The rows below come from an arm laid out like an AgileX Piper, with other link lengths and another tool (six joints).
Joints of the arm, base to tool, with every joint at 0 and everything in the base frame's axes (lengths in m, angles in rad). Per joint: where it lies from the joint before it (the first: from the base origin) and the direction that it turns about. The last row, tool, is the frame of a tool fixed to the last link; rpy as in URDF.
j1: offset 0 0 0.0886 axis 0 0 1
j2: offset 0 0 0 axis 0 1 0
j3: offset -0.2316 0 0.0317 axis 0 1 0
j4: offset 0.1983 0 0.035 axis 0.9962 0 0.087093
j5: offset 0 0 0 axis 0 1 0
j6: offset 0.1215 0 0.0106 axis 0.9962 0 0.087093
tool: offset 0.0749 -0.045 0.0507 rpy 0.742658 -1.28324 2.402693
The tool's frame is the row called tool.
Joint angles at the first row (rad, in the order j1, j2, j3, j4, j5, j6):
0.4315 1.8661 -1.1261 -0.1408 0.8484 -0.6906
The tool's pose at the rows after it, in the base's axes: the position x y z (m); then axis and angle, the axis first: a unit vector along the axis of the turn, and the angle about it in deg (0 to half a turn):
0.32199 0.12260 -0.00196 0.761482 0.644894 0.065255 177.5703
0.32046 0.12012 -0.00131 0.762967 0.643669 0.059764 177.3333
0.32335 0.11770 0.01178 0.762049 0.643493 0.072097 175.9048
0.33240 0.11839 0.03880 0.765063 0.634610 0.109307 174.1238
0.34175 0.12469 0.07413 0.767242 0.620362 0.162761 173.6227
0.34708 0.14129 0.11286 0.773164 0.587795 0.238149 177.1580
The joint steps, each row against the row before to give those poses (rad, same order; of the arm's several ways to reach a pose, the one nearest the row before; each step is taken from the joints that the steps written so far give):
-0.0001 0.0000 0.0000 -0.0046 0.0085 0.0097
0.0001 -0.0045 0.0000 -0.0072 0.0150 0.0070
0.0000 -0.0387 0.0000 -0.0215 0.0099 0.0114
0.0000 -0.0631 -0.0186 -0.0135 0.0046 0.0240
0.0000 -0.0704 -0.0377 0.0220 0.0025 0.0098
0.0000 -0.0702 -0.0370 0.1106 -0.0283 0.0023

